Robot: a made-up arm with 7 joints.
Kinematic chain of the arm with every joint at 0, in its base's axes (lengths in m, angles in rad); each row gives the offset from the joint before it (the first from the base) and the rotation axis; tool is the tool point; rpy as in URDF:
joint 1: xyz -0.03 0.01 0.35 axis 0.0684 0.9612 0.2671
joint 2: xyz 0 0.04 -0.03 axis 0.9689 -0.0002 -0.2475
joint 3: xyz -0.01 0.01 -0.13 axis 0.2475 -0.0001 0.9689
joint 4: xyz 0.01 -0.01 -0.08 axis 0.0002 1 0
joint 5: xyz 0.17 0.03 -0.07 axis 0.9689 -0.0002 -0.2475
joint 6: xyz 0.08 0.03 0.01 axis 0.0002 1 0
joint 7: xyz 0.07 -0.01 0 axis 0.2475 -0.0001 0.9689
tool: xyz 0.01 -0.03 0 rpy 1.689 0.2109 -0.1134
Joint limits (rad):
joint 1: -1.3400..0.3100
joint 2: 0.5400..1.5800
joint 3: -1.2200..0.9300
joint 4: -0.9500..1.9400
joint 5: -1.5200..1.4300
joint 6: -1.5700..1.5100
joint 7: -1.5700..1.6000
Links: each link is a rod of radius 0.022 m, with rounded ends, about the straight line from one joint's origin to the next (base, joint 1, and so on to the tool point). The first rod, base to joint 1, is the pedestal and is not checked.
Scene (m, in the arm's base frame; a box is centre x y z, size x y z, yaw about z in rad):
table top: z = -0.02
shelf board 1: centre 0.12 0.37 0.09 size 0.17 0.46 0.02 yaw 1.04
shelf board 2: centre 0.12 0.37 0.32 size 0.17 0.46 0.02 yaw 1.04
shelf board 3: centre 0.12 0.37 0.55 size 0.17 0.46 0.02 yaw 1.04
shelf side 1: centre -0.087 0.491 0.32 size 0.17 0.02 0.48 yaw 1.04
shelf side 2: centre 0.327 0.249 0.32 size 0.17 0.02 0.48 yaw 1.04
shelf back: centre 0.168 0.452 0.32 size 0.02 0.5 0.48 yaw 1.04
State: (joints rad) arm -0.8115 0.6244 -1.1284 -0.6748 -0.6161 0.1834 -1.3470
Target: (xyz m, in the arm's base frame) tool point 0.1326 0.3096 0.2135
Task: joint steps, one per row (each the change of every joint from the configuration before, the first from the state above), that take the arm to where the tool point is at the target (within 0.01 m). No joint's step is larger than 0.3 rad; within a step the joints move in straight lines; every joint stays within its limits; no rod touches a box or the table.
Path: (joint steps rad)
1: 0.2804 0.2389 -0.0229 -0.0275 0.2902 -0.1981 -0.0558
2: 0.2803 0.2389 -0.0229 -0.0275 0.2902 -0.1982 -0.0557
3: 0.2804 0.2389 -0.0229 -0.0275 0.2901 -0.1981 -0.0558
4: 0.2804 0.2389 -0.0229 -0.0275 0.2902 -0.1981 -0.0557
5: 0.0000 -0.1733 0.2857 0.0909 -0.2164 -0.0834 0.0017
6: 0.0000 -0.1734 0.2858 0.0909 -0.2165 -0.0834 0.0018
7: 0.0000 -0.1733 0.2857 0.0909 -0.2165 -0.0833 0.0017
8: 0.0000 -0.1733 0.2857 0.0910 -0.2165 -0.0834 0.0017
9: 0.0000 -0.1734 0.2858 0.0909 -0.2165 -0.0834 0.0017
10: 0.0000 -0.1733 0.2857 0.0909 -0.2164 -0.0834 0.0018

